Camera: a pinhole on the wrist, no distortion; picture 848 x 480 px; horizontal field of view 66.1 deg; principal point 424.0 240.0 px. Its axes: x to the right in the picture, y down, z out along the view. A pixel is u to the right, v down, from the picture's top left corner.
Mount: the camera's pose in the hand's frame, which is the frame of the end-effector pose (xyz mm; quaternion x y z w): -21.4 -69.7 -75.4 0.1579 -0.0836 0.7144 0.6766
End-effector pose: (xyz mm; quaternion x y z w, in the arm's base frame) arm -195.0 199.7 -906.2 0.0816 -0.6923 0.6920 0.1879
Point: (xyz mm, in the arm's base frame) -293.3 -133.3 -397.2
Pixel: 174 26
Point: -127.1 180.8 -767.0
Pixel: 129 275
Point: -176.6 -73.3 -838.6
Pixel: 645 327
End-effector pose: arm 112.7 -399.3 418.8 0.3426 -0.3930 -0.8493 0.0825
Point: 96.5 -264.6 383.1
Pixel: 461 326
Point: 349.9 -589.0 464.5
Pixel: behind the camera
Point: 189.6 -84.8 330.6
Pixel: outside the picture
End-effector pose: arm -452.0 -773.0 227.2 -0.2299 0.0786 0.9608 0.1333
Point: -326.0 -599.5 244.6
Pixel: outside the picture
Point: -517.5 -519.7 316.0
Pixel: 285 101
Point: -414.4 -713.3 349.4
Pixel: outside the picture
